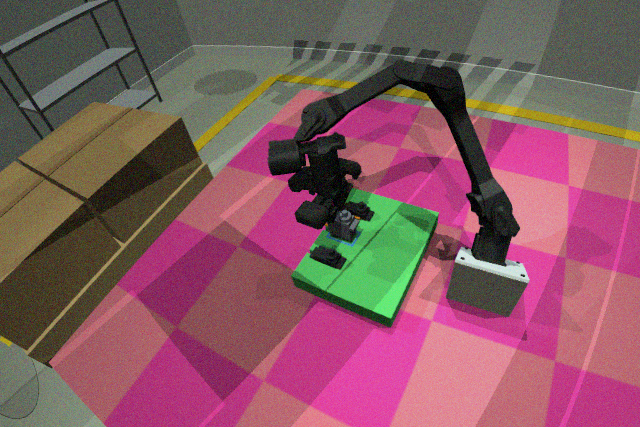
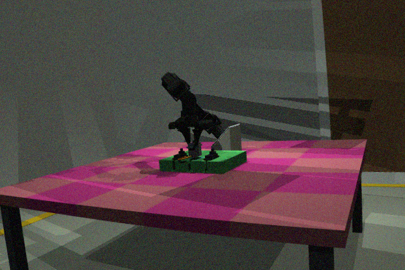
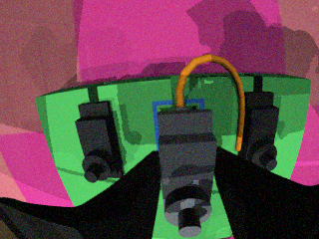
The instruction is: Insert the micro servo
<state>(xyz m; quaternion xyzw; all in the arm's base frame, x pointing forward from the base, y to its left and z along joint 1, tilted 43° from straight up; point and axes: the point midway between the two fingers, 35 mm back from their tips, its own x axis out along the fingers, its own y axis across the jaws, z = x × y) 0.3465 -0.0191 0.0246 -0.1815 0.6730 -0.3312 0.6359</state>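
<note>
My gripper tip is 120 mm past the green deck, 80 mm above it and 20 mm to the right of it.
</note>
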